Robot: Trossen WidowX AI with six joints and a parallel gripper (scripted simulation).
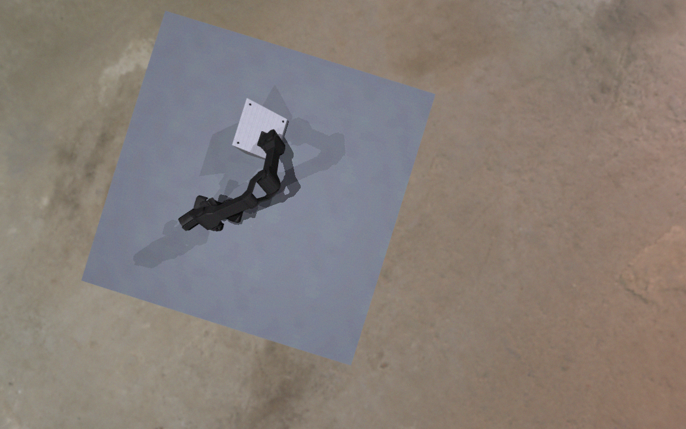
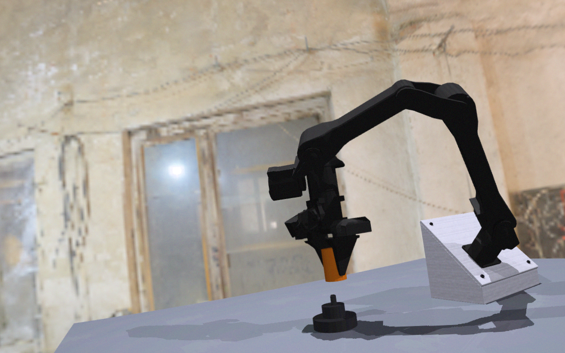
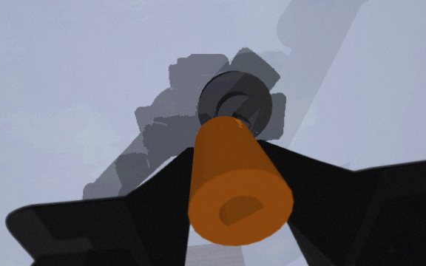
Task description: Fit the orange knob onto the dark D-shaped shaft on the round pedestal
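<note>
My gripper tip is now 20 mm to the left of the dark pedestal and 70 mm above it. Round my gripper tip: orange knob: 20 mm above.
</note>
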